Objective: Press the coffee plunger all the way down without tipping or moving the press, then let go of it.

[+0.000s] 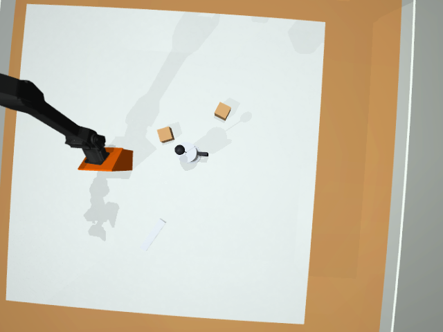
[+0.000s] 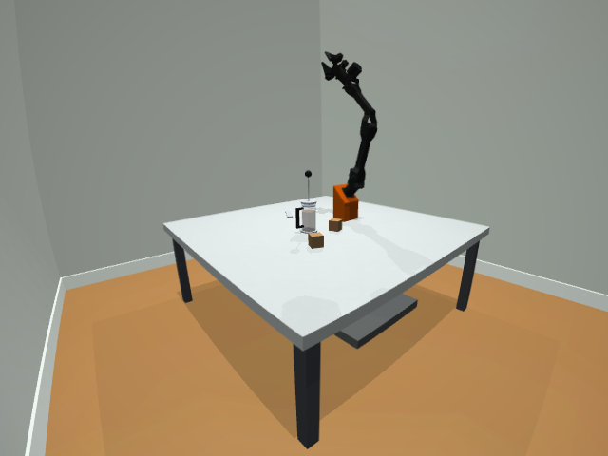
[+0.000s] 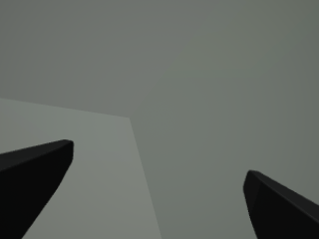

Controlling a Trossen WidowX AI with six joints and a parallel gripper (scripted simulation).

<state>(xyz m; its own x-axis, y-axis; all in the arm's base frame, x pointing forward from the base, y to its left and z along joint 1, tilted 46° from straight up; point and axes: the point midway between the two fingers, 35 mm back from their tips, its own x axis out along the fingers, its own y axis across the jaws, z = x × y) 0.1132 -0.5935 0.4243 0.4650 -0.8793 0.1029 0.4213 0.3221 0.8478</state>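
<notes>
Right now the coffee press is 280 mm ahead of my gripper tip, 200 mm to the left of it and 770 mm below it.
</notes>
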